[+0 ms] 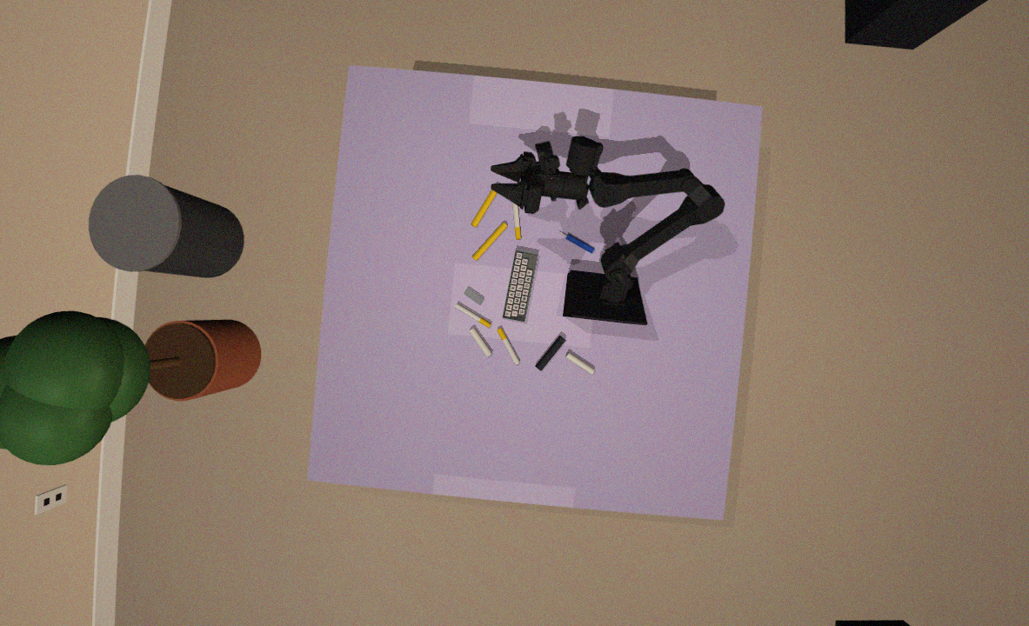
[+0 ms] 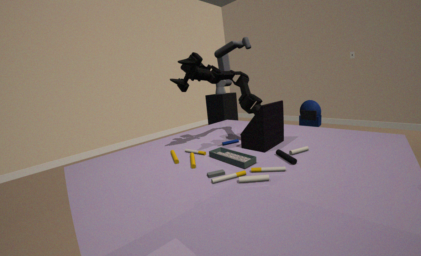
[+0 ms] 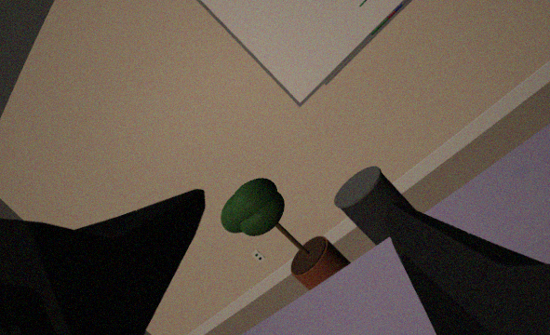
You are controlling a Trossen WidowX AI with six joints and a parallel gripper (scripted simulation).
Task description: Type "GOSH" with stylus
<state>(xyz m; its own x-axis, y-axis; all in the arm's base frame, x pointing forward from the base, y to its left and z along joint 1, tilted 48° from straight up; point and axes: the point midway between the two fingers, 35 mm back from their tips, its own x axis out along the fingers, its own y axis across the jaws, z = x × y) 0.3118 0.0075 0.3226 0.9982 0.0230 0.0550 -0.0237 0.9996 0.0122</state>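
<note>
My gripper tip is now 38 cm above the stylus, 22 cm past it and 6 cm to the right of it. The rest, counted from my gripper tip: stylus tip 38 cm below, 20 cm behind, 4 cm to the left; then grey block 39 cm below, 25 cm to the left, 6 cm ahead.
</note>
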